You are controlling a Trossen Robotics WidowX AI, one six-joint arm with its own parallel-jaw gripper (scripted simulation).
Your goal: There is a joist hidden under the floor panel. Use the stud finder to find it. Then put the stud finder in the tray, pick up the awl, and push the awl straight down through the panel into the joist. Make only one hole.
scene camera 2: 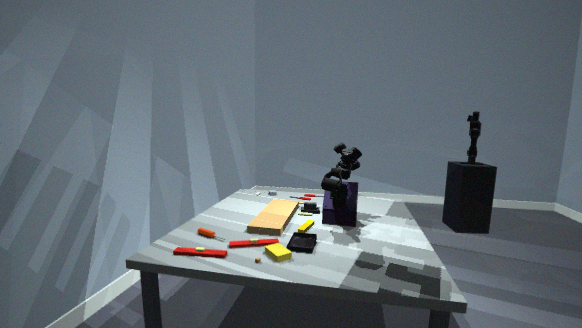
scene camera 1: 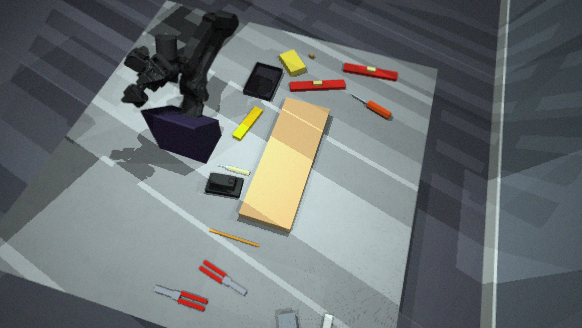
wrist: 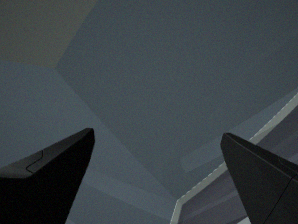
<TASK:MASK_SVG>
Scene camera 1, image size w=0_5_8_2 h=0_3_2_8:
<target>my gripper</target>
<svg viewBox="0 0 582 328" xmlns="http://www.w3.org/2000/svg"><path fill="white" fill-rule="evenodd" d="M145 46L132 49L124 61L126 67L139 72L137 74L139 79L136 81L137 84L132 83L125 88L126 90L123 91L125 96L120 100L128 104L134 104L137 108L141 108L148 101L148 96L144 90L148 88L155 93L160 87L163 88L170 81L171 73L174 71L172 64L162 54L157 53L150 59L149 49Z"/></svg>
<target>stud finder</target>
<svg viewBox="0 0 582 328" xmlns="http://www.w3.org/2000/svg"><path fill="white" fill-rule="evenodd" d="M210 173L205 188L206 193L235 198L240 197L244 182L243 178Z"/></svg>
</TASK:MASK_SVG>
